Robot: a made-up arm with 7 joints. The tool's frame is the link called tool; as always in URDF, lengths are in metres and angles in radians.
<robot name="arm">
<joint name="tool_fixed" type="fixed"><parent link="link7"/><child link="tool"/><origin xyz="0 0 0" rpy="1.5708 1.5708 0"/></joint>
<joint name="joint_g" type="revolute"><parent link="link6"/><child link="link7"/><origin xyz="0 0 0" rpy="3.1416 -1.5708 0"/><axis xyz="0 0 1"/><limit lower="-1.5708" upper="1.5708"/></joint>
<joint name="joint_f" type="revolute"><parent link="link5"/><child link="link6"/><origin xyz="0 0 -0.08" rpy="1.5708 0 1.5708"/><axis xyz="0 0 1"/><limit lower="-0.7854" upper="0.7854"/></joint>
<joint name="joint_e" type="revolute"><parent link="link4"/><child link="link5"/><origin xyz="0 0.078 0" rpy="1.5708 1.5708 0"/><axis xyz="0 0 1"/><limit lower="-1.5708" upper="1.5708"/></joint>
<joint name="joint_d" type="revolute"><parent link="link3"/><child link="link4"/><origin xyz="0 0 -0.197" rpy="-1.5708 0 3.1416"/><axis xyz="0 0 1"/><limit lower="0" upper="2.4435"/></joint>
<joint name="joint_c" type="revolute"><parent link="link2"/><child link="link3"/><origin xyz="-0.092 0 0" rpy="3.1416 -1.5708 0"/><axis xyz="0 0 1"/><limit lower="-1.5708" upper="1.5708"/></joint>
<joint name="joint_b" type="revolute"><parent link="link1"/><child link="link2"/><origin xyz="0 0 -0.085" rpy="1.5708 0 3.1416"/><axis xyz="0 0 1"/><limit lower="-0.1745" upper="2"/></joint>
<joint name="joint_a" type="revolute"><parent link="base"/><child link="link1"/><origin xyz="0 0.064 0" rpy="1.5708 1.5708 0"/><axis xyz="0 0 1"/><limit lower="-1.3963" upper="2"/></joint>
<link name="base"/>
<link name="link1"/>
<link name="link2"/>
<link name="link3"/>
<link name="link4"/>
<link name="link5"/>
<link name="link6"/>
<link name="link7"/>
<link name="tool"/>
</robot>
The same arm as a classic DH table. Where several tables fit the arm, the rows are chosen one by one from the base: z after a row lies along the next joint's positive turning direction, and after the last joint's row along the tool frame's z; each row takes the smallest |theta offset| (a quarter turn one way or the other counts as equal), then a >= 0, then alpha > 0; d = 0 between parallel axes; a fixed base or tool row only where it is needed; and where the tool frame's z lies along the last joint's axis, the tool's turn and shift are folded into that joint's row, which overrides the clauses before.
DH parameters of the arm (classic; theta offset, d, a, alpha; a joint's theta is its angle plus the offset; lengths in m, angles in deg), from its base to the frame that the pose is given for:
base (fixed): 0 0 0 90
joint_a: 90 -0.149 0 90
joint_b: 90 0 0 90
joint_c: 90 -0.289 0 90
joint_d: 0 0 0 -90
joint_e: 0 -0.158 0 -90
joint_f: -90 0 0 90
joint_g: 90 0 0 90
tool (fixed): -90 0 0 0
Joint limits (deg, base to tool): -80..114.59 -10..114.59 -90..90 0..140 -90..90 -45..45 -90..90

